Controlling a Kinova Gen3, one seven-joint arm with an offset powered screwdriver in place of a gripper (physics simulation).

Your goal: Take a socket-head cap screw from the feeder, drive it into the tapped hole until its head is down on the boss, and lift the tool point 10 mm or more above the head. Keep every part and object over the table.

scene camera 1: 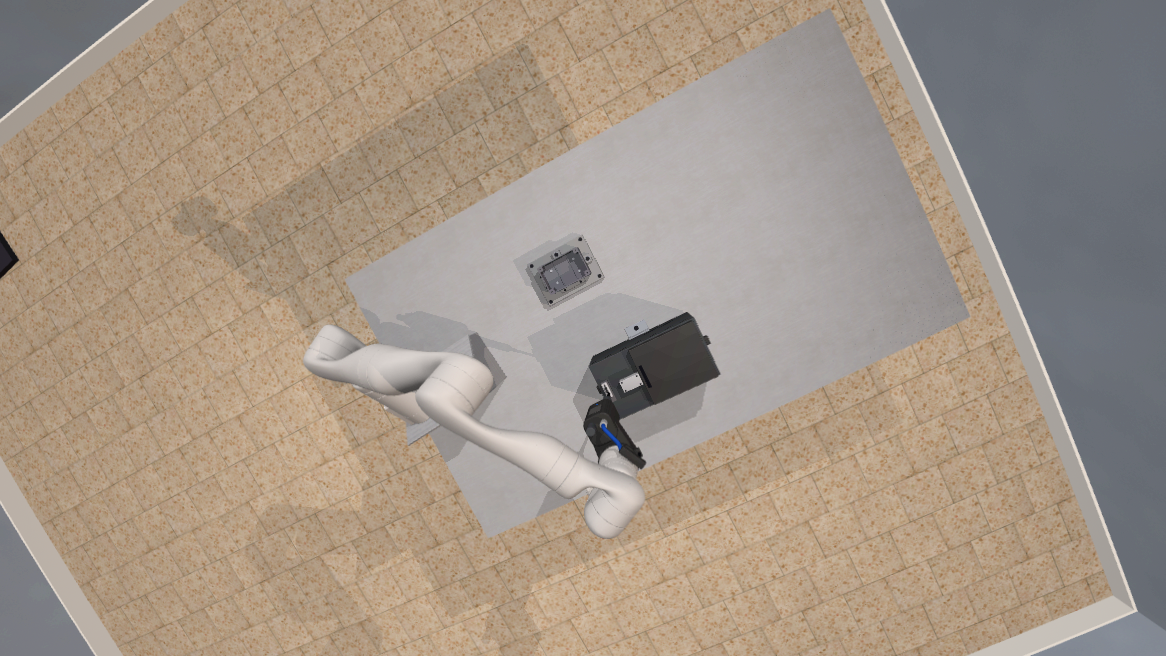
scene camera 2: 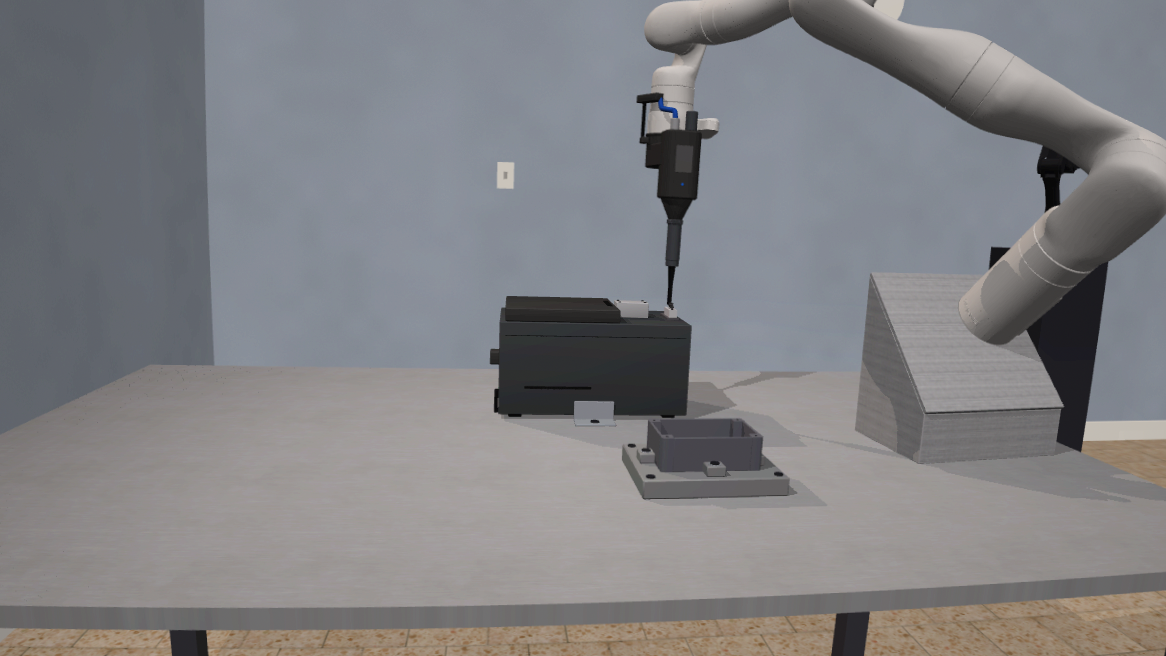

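Note:
The dark screw feeder (scene camera 1: 675, 359) (scene camera 2: 595, 367) stands on the table, with a small light pick-up piece (scene camera 2: 671, 311) at one end of its top. My screwdriver (scene camera 2: 670, 304) points down, almost upright, with its bit tip at or just above this piece. Whether a screw is on the bit is too small to tell. In the scene camera 1 view the driver's body hides its tip. A grey open housing (scene camera 1: 562, 271) (scene camera 2: 709, 453) sits on a flat fixture plate (scene camera 1: 595, 267) (scene camera 2: 715, 488), apart from the feeder. I cannot tell which boss has the tapped hole.
A light block (scene camera 1: 631, 381) (scene camera 2: 633, 310) sits on the feeder's top. A small bracket (scene camera 1: 636, 328) (scene camera 2: 593, 411) stands beside the feeder, on the housing's side. The arm rises from a sloped grey mount (scene camera 2: 978, 350). The table (scene camera 1: 774, 163) (scene camera 2: 326, 522) extends beyond the feeder and the housing.

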